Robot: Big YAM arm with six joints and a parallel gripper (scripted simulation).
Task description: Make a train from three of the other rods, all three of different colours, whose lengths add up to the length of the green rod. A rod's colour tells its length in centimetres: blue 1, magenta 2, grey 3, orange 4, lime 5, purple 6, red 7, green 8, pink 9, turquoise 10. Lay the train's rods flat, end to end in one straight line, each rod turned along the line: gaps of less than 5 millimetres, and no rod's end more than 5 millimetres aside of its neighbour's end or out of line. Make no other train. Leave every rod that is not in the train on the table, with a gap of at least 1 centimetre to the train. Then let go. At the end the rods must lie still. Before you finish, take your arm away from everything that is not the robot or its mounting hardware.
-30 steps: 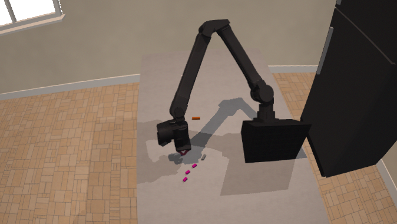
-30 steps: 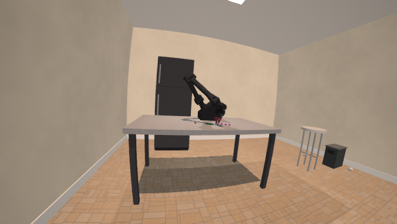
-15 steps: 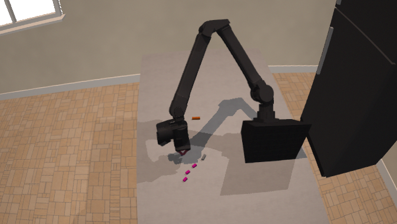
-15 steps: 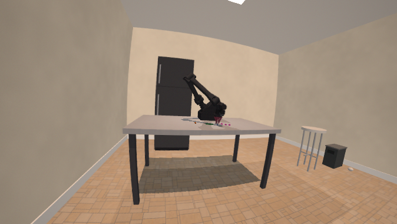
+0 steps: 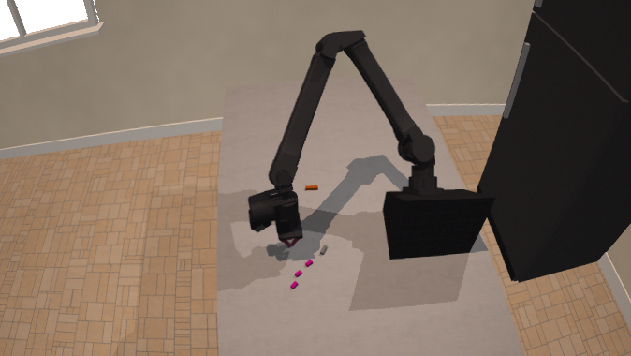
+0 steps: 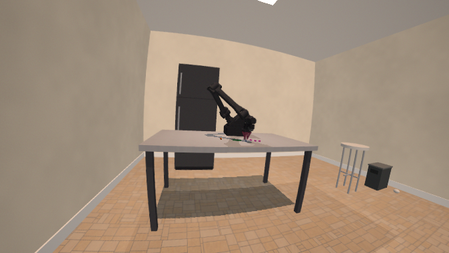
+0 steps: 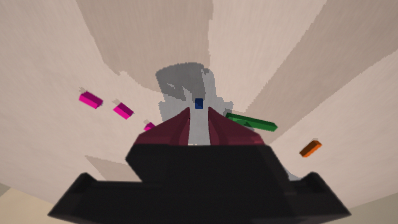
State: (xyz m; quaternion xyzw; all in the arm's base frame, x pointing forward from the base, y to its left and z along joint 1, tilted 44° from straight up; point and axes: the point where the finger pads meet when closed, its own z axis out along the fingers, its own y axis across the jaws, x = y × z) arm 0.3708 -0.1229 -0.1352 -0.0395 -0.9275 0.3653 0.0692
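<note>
The blue rod lies 2 cm below my hand. The rest, counted from my hand: green rod (8 cm to the right, 3 cm behind, 2 cm below); then orange rod (21 cm to the right, 10 cm behind, 2 cm below); then grey rod (9 cm behind, 4 cm to the left, 2 cm below).
</note>
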